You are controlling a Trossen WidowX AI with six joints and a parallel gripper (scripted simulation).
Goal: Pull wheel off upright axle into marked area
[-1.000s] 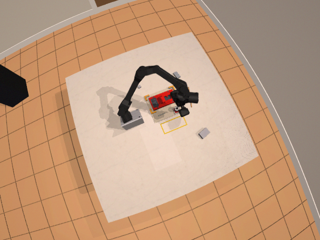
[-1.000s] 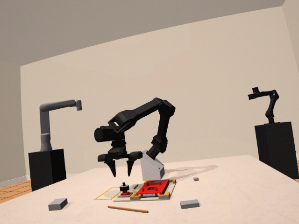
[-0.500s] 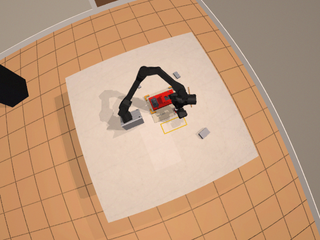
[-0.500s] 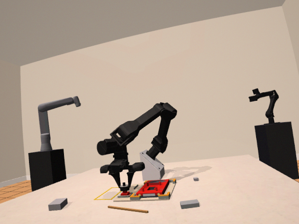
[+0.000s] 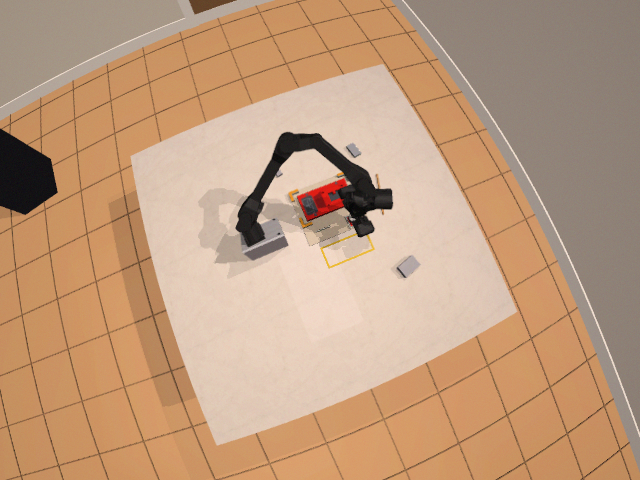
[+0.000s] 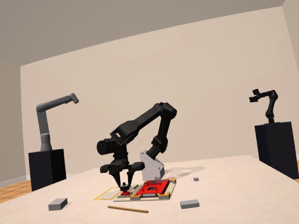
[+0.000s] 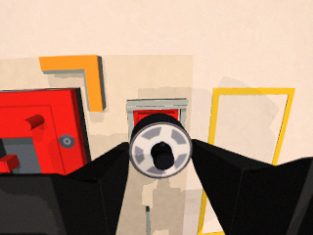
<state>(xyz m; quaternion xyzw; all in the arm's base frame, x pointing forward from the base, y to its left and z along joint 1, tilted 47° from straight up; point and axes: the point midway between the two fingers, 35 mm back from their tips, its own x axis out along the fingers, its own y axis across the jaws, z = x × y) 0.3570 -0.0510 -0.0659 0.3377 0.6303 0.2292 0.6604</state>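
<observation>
Right now my gripper tip is right at the wheel. Round my gripper tip: wooden rod 16 cm ahead, 4 cm to the left, 4 cm below.
</observation>
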